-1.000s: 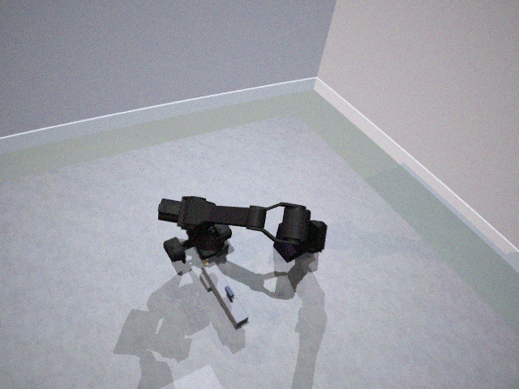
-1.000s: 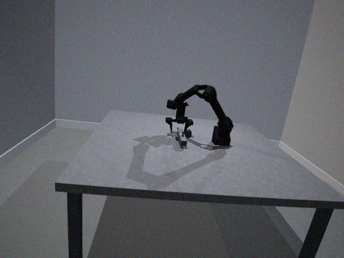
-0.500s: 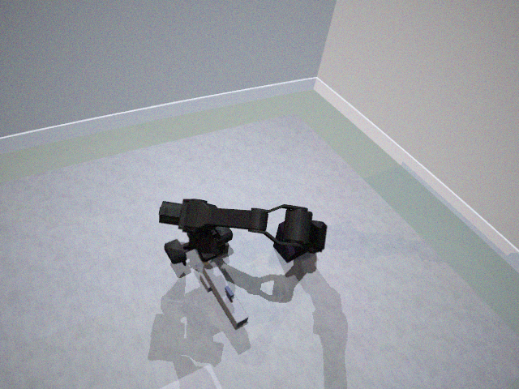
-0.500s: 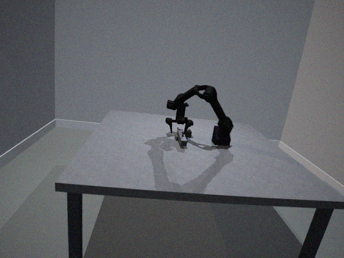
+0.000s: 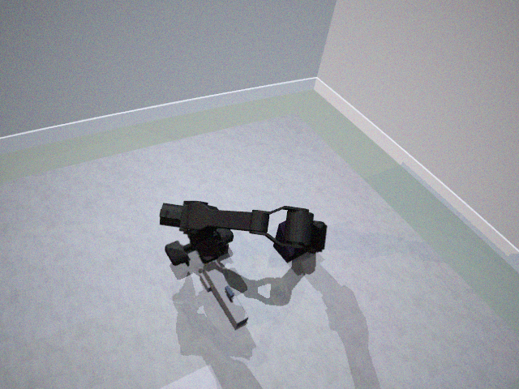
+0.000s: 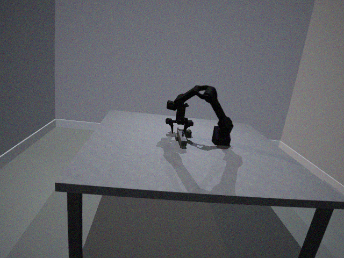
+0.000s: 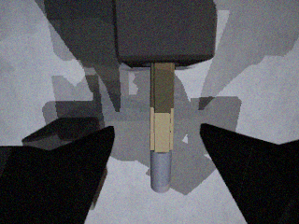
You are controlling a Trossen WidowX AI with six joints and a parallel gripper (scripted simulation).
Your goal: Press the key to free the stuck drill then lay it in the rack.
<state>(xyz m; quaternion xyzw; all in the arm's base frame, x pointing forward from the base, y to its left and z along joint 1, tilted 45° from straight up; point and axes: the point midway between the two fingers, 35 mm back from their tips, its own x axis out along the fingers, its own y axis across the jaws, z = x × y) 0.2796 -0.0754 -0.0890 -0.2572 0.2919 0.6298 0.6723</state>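
My gripper tip is now 40 mm to the right of the drill and 30 mm below it. Round my gripper tip: rack: 80 mm behind, 20 mm to the right; key: 10 mm ahead, 160 mm to the left, 40 mm above; grey fixture: 10 mm ahead, 140 mm to the left, 20 mm above.
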